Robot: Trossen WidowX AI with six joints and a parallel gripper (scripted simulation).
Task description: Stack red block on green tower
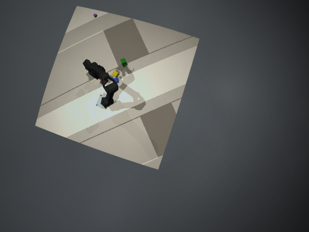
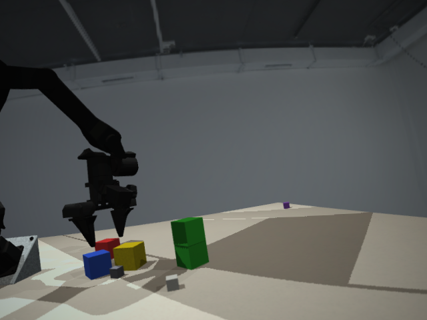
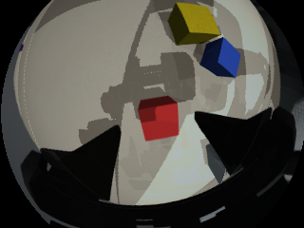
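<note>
The red block lies 20 mm below my gripper tip. Round my gripper tip: dark cube 150 mm to the right, 60 mm ahead, 30 mm below; then yellow block 110 mm to the right, 70 mm ahead, 20 mm below; then blue block 120 mm to the right, 20 mm below, 10 mm ahead.
</note>
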